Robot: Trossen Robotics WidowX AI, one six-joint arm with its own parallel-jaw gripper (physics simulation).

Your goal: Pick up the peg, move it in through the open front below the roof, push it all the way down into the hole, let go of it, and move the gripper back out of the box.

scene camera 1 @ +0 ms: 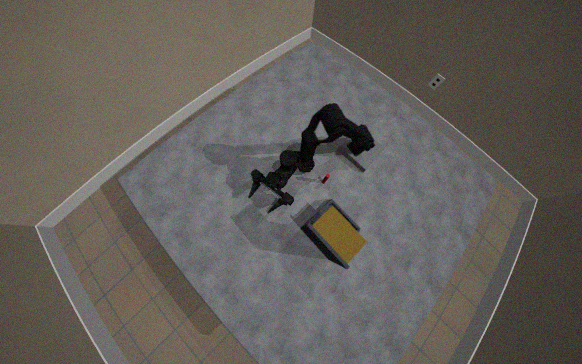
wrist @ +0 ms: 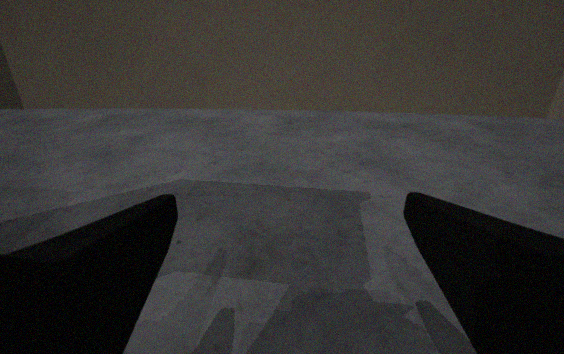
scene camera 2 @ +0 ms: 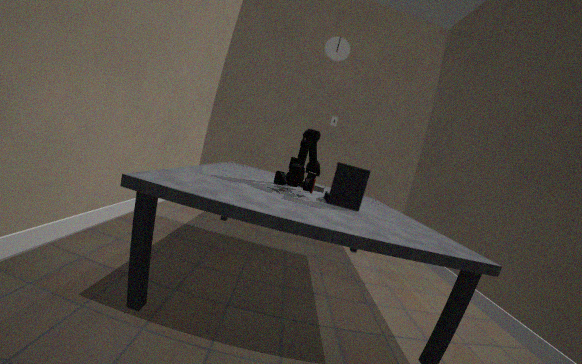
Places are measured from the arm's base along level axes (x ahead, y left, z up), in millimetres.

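Pixels of known places: gripper, between the fingertips: point(scene camera 1: 258, 205) point(wrist: 292, 204) point(scene camera 2: 295, 185); arm's base, origin of its link: point(scene camera 1: 356, 147).
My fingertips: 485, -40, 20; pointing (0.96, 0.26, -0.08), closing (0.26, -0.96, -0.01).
Note:
Ahead of a thing's pixels: the offset from my fingertips to its top centre, as dx, dy, dz. "spot": to the spot under its first point. Level surfaces: height alone.
The small red peg @(-274, +70, +26) point(scene camera 1: 325, 178) point(scene camera 2: 312, 187) appears to stand upright on the table, between the arm's base and the box. The box has a yellow roof @(-170, +232, +149) point(scene camera 1: 338, 234) and dark blue-grey walls; in scene camera 2 the box @(spot: -87, +246, +53) point(scene camera 2: 350, 186) is a dark upright shape right of the arm. Its hole is hidden. My gripper point(scene camera 1: 259, 204) point(wrist: 292, 204) is wide open and empty, above the table. In scene camera 1 it is left of and below the peg, and left of the box. The peg and box do not show in the wrist view.
A grey bar point(scene camera 1: 354, 161) lies beside the arm's base. The arm point(scene camera 1: 308, 150) reaches across the table @(dz -54) point(scene camera 1: 390, 300) point(scene camera 2: 240, 200). Shadows of the arm and box fall on the table top. In the wrist view, the table's far edge shows before a brown wall point(wrist: 290, 55).

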